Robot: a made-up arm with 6 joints.
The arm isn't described. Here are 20 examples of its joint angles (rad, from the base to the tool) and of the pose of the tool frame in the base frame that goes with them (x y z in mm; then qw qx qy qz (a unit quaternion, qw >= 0)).
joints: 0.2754 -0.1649 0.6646 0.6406 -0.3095 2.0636
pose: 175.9 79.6 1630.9 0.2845 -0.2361 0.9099 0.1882
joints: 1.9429 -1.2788 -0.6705 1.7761 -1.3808 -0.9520
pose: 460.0 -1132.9 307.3 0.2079 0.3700 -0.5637 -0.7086
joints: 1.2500 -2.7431 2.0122 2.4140 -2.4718 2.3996
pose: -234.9 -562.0 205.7 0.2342 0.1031 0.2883 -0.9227
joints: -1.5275 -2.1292 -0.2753 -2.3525 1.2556 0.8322
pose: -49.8 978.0 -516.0 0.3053 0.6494 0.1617 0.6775
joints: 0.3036 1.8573 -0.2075 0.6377 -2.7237 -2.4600
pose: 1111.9 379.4 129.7 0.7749 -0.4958 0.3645 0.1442
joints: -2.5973 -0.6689 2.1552 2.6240 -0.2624 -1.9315
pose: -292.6 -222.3 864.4 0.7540 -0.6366 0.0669 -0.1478
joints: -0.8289 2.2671 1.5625 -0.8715 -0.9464 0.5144
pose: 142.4 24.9 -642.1 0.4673 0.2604 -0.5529 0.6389
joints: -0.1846 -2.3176 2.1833 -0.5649 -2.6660 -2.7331
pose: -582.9 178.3 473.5 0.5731 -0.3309 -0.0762 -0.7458
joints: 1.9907 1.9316 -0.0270 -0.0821 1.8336 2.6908
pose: -555.2 1075.8 -168.1 0.6368 0.0375 -0.1867 0.7472
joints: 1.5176 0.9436 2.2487 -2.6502 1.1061 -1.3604
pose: -32.8 550.6 21.7 0.3488 0.3680 -0.6849 0.5233
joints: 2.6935 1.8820 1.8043 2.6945 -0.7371 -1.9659
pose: -204.2 45.9 -430.4 0.2571 0.1263 -0.5757 -0.7658
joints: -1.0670 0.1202 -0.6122 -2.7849 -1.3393 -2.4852
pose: 9.7 170.4 1595.3 0.2163 -0.6684 -0.3998 0.5887
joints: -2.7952 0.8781 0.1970 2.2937 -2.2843 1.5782
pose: -996.2 -355.5 985.4 0.7429 0.4160 -0.5105 0.1202
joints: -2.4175 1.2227 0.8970 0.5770 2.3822 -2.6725
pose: -798.8 -787.0 196.1 0.0235 -0.2088 -0.3818 0.9000
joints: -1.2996 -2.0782 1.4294 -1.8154 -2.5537 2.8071
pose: -158.1 890.7 495.6 0.1958 -0.0115 0.1533 0.9685
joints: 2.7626 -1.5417 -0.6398 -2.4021 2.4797 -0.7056
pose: 984.3 -444.8 18.4 0.0895 -0.8149 0.4305 -0.3775
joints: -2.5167 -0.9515 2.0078 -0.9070 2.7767 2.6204
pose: -9.0 -33.5 993.0 0.0175 0.2369 -0.4151 0.8782
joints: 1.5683 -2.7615 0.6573 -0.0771 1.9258 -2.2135
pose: -63.6 -807.6 -522.1 0.0638 -0.8894 -0.1327 0.4327
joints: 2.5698 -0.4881 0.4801 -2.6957 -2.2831 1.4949
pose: 121.9 -186.0 1493.6 0.9258 0.3236 -0.0031 0.1955
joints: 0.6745 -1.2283 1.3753 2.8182 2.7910 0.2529
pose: -457.2 -283.4 1136.0 0.8986 -0.2820 -0.2262 -0.2487
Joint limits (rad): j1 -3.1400..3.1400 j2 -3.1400..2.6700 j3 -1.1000..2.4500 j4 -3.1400..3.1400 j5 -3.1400..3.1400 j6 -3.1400..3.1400
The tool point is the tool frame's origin. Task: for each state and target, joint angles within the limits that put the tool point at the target. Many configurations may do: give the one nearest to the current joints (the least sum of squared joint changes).
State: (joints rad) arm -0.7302 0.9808 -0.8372 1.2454 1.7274 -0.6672
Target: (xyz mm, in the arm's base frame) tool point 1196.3 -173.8 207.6
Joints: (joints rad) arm -0.2347 1.9323 -0.5551 1.2283 1.8165 -0.6731
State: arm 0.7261 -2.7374 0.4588 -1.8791 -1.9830 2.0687
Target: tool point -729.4 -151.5 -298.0
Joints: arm 0.3922 -2.9502 1.3017 -1.9684 -2.0713 2.0594
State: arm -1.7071 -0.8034 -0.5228 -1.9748 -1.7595 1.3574
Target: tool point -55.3 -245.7 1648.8
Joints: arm -2.2716 0.1318 -0.0701 -2.1737 -0.9826 1.2354
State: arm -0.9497 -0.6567 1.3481 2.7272 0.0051 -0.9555
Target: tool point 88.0 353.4 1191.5
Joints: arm -1.7097 -1.3279 1.6519 2.7535 0.0515 -0.9831
